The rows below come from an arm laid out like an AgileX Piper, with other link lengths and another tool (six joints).
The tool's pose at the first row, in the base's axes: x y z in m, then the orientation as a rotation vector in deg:
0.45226 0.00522 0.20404 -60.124 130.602 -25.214
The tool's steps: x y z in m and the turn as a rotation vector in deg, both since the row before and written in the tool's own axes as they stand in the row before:
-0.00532 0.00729 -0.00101 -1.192 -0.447 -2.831
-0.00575 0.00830 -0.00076 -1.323 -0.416 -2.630
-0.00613 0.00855 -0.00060 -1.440 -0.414 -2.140
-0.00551 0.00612 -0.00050 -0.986 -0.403 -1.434
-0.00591 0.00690 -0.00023 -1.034 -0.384 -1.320
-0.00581 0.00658 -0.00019 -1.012 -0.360 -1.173
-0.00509 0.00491 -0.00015 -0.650 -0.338 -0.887
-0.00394 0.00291 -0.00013 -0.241 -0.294 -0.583
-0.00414 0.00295 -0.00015 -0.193 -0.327 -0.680
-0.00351 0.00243 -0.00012 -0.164 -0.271 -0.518
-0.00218 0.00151 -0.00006 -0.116 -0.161 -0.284
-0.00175 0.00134 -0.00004 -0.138 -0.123 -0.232
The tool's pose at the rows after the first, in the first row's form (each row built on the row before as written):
0.45017 0.01400 0.20305 -64.050 129.478 -24.777
0.44738 0.02359 0.20139 -67.788 128.451 -24.119
0.44421 0.03347 0.19953 -70.999 127.655 -23.127
0.44206 0.04138 0.19861 -73.145 126.991 -22.342
0.43944 0.04997 0.19721 -75.178 126.401 -21.469
0.43678 0.05824 0.19592 -77.025 125.882 -20.575
0.43490 0.06502 0.19521 -78.349 125.368 -19.968
0.43400 0.06984 0.19511 -79.109 124.881 -19.709
0.43307 0.07484 0.19506 -79.946 124.281 -19.510
0.43228 0.07904 0.19504 -80.588 123.811 -19.324
0.43177 0.08164 0.19502 -80.952 123.554 -19.185
0.43125 0.08378 0.19493 -81.273 123.370 -19.033

